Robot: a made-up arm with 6 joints. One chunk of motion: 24 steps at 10 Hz.
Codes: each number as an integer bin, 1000 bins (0 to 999) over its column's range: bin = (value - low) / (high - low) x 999, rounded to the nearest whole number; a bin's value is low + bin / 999 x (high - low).
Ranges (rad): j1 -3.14..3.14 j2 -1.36..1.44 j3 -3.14..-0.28 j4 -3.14..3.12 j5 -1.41..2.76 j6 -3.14..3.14
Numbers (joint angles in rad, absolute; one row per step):
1: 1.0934 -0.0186 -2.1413 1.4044 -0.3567 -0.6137
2: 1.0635 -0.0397 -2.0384 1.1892 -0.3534 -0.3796
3: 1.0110 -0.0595 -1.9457 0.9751 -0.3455 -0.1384
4: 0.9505 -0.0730 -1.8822 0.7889 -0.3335 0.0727
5: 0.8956 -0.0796 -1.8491 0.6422 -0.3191 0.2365
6: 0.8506 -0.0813 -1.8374 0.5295 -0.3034 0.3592
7: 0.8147 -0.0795 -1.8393 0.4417 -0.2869 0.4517
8: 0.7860 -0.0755 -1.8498 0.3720 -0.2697 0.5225
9: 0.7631 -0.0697 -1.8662 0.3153 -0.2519 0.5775
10: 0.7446 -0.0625 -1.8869 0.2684 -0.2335 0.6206
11: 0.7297 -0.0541 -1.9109 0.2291 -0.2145 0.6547
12: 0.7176 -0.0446 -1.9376 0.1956 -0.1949 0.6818
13: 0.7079 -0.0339 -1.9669 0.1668 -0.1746 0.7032
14: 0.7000 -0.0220 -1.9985 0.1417 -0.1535 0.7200
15: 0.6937 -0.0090 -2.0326 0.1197 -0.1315 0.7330
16: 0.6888 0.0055 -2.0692 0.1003 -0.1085 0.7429
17: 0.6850 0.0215 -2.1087 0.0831 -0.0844 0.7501
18: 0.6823 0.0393 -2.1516 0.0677 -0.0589 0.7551
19: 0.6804 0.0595 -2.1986 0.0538 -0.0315 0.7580
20: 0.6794 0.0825 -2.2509 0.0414 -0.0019 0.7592
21: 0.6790 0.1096 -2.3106 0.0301 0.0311 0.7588
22: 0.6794 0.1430 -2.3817 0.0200 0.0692 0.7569
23: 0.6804 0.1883 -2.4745 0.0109 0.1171 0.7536
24: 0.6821 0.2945 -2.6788 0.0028 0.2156 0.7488
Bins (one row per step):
1: 673 479 349 725 252 402
2: 669 471 385 691 253 439
3: 660 464 417 657 255 477
4: 651 459 439 627 258 511
5: 642 457 451 604 261 537
6: 635 456 455 586 265 557
7: 629 457 454 572 269 571
8: 625 458 451 560 273 583
9: 621 460 445 551 277 591
10: 618 463 438 544 282 598
11: 616 466 429 538 286 604
12: 614 469 420 532 291 608
13: 612 473 410 528 296 611
14: 611 477 399 524 301 614
15: 610 482 387 520 306 616
16: 609 487 374 517 312 618
17: 608 493 360 514 318 619
18: 608 499 345 512 324 620
19: 608 506 329 510 330 620
20: 608 515 311 508 337 620
21: 608 524 290 506 345 620
22: 608 536 265 504 354 620
23: 608 552 232 503 366 619
24: 608 590 161 502 389 619

